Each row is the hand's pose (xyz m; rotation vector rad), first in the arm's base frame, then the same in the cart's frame.
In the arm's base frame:
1: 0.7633 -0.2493 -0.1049 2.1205 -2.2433 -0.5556
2: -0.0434 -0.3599 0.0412 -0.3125 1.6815 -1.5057
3: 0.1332 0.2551 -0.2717 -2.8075 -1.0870 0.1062
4: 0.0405 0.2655 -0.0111 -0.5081 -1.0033 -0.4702
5: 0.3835 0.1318 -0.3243 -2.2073 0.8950 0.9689
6: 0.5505 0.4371 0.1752 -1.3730 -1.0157 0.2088
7: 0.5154 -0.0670 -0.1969 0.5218 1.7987 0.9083
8: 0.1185 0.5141 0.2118 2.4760 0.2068 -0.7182
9: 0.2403 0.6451 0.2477 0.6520 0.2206 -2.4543
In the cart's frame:
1: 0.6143 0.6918 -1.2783 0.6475 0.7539 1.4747
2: 0.1231 0.8442 -0.6303 -1.8873 -1.9331 -0.6788
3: 0.6107 0.3336 -0.5360 -0.6087 0.8910 -0.6315
4: 0.3449 0.2571 -0.5471 1.0495 0.7320 -2.3679
5: 0.7340 0.4380 -0.7695 0.6099 0.4248 0.4326
6: 0.4331 -0.0182 -1.0377 0.4676 0.4543 -1.5483
7: 0.6325 0.5740 -0.9800 2.5947 -0.8803 1.1880
8: 0.2374 -0.0535 -0.6449 -0.8452 0.5301 0.3288
9: 0.2862 -0.2021 -0.7388 -0.6648 -1.4813 0.5470

